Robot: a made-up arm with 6 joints.
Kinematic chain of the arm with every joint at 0, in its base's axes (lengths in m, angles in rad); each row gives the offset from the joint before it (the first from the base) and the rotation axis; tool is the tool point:
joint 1: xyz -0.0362 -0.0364 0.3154 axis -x
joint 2: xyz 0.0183 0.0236 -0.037 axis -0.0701 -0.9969 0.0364
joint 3: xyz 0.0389 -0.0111 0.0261 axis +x
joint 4: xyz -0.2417 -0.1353 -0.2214 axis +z
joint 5: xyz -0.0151 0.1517 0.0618 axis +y
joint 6: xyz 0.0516 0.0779 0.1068 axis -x
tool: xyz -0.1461 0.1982 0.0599
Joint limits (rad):
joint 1: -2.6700..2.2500
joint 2: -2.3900..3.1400
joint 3: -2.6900..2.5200
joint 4: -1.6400..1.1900
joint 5: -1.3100..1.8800
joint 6: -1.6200..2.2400
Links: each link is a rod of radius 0.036 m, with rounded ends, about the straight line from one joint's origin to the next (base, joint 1, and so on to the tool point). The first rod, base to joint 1, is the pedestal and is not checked.
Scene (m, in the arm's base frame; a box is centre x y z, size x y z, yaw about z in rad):
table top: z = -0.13
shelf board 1: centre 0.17 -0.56 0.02 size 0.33 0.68 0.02 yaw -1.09
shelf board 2: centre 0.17 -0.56 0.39 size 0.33 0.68 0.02 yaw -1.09
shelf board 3: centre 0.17 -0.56 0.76 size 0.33 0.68 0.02 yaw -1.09
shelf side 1: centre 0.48 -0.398 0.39 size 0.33 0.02 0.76 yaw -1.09
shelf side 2: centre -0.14 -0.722 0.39 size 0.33 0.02 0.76 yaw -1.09
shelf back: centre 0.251 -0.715 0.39 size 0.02 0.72 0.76 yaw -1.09
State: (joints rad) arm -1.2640 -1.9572 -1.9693 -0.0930 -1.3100 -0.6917
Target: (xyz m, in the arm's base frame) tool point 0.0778 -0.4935 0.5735
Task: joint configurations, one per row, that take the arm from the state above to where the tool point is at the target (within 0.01 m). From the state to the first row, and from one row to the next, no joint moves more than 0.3 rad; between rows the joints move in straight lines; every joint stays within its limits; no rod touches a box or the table.
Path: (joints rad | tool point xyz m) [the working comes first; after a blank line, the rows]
Joints at the target: -0.7618 -1.9751 -1.8400 0.0861 -1.0717 -0.7892
Straight joint move there: touches shelf board 2.

1: -1.2868 -2.0470 -2.0030 -0.2943 -1.1730 -0.7040 | -0.0231 -0.4826 0.1992
2: -1.3096 -2.1368 -2.0368 -0.4955 -1.0359 -0.7163 | -0.0593 -0.4144 0.1981
3: -1.3324 -2.2266 -2.0705 -0.6968 -0.8989 -0.7286 | -0.0938 -0.3383 0.2053
4: -1.1308 -2.2029 -1.9897 -0.5655 -0.8426 -0.7693 | -0.0686 -0.3859 0.3262
5: -0.9292 -2.1792 -1.9089 -0.4341 -0.7863 -0.8100 | -0.0372 -0.3867 0.4548
6: -0.7276 -2.1555 -1.8282 -0.3028 -0.7300 -0.8508 | -0.0004 -0.3436 0.5735
7: -0.7447 -2.0653 -1.8341 -0.1084 -0.9009 -0.8200 | 0.0375 -0.4239 0.5782
8: -0.7618 -1.9751 -1.8400 0.0861 -1.0717 -0.7892 | 0.0778 -0.4935 0.5735

